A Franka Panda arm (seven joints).
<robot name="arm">
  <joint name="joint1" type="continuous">
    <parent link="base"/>
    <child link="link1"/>
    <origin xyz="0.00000 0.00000 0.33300"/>
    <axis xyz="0 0 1"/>
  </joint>
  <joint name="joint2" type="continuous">
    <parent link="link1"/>
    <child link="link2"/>
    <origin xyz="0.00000 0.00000 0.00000"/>
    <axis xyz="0 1 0"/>
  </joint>
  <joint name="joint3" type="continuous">
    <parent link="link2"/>
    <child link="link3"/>
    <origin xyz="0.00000 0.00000 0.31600"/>
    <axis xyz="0 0 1"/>
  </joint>
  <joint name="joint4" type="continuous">
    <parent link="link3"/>
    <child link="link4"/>
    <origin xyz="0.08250 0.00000 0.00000"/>
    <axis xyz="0 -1 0"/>
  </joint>
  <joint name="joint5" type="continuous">
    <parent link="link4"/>
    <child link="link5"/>
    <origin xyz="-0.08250 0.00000 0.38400"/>
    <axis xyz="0 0 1"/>
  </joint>
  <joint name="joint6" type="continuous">
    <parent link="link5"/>
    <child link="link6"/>
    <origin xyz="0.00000 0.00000 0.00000"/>
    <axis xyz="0 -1 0"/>
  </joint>
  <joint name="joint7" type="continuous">
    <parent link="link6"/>
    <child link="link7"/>
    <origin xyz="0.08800 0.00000 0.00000"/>
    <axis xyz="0 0 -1"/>
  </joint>
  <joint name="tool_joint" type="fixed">
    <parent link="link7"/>
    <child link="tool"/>
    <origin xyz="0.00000 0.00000 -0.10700" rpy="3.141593 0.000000 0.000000"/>
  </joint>
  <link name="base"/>
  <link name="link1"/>
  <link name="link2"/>
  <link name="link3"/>
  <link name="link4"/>
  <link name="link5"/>
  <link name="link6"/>
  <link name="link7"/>
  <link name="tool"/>
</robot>
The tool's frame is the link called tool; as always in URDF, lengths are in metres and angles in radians. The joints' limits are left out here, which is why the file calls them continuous.
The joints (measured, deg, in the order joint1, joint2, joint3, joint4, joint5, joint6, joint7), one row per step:
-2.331, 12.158, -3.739, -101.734, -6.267, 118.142, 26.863
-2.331, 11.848, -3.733, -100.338, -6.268, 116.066, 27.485
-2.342, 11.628, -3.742, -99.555, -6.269, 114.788, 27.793
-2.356, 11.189, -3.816, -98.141, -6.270, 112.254, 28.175
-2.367, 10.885, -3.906, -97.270, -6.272, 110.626, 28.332
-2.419, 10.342, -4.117, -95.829, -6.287, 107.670, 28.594
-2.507, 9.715, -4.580, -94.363, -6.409, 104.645, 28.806
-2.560, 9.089, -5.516, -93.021, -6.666, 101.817, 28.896
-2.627, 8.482, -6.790, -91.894, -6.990, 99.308, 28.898
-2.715, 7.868, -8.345, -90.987, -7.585, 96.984, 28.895
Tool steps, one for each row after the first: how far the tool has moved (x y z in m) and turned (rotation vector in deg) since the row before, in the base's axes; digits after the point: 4 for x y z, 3 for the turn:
-0.0001, -0.0004, 0.0117, 0.007, 0.287, -0.828
-0.0005, -0.0004, 0.0069, 0.005, 0.232, -0.461
-0.0018, -0.0013, 0.0126, 0.005, 0.622, -0.739
-0.0016, -0.0012, 0.0080, -0.003, 0.425, -0.433
-0.0038, -0.0030, 0.0134, 0.001, 0.924, -0.843
-0.0050, -0.0060, 0.0145, -0.129, 0.901, -1.066
-0.0062, -0.0103, 0.0138, -0.310, 0.864, -1.342
-0.0072, -0.0137, 0.0124, -0.388, 0.804, -1.580
-0.0086, -0.0168, 0.0110, -0.629, 0.882, -1.842

